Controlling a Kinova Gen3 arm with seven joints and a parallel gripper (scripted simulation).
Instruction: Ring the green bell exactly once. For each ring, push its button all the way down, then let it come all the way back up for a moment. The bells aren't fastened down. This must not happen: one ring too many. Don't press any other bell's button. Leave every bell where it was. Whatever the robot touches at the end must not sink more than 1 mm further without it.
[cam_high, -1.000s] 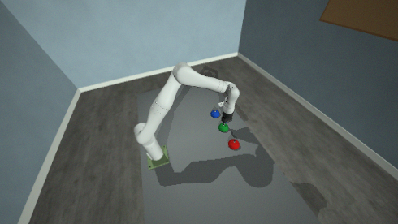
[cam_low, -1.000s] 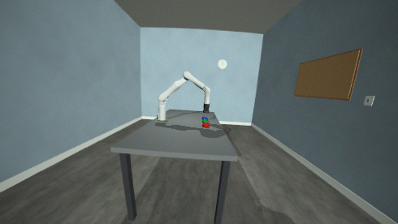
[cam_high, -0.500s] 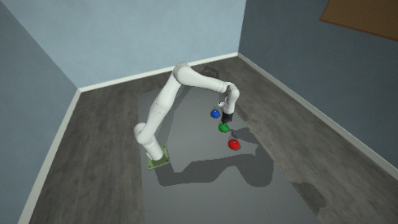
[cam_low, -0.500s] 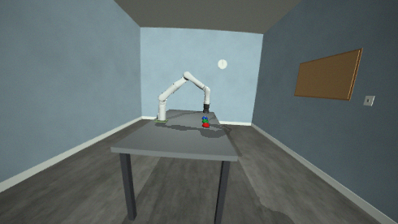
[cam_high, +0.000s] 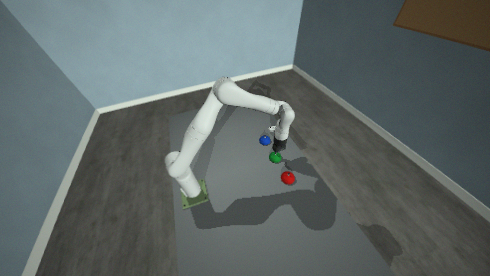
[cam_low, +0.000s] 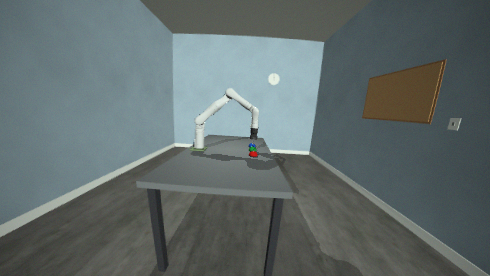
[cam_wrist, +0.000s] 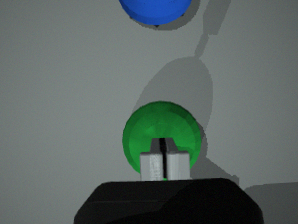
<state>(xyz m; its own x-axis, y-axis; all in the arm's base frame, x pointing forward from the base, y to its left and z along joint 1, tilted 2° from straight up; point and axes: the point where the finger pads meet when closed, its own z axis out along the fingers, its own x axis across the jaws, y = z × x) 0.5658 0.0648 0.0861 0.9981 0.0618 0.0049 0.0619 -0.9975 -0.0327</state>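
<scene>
Right now the green bell is 50 mm below my hand. Also, from my hand: red bell 10 mm ahead, 170 mm to the right, 50 mm below; then blue bell 10 mm behind, 170 mm to the left, 50 mm below.
</scene>
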